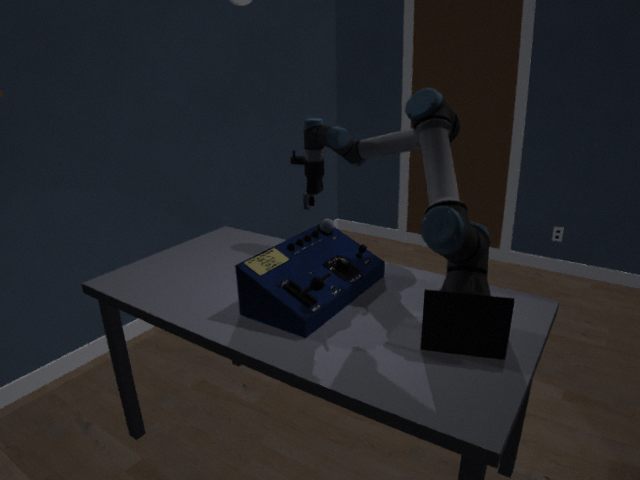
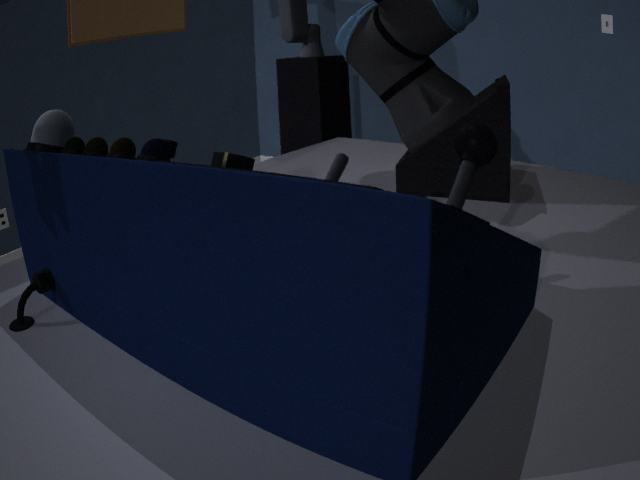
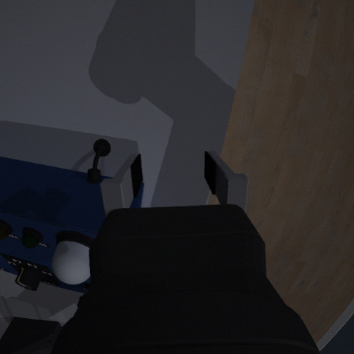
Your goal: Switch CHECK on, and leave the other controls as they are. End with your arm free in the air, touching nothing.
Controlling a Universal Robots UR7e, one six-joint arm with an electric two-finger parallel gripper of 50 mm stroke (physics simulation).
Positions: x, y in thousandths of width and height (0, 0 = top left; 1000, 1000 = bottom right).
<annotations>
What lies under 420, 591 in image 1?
A blue console.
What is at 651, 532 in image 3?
My gripper.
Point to a blue console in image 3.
165, 600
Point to a blue console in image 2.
565, 676
</annotations>
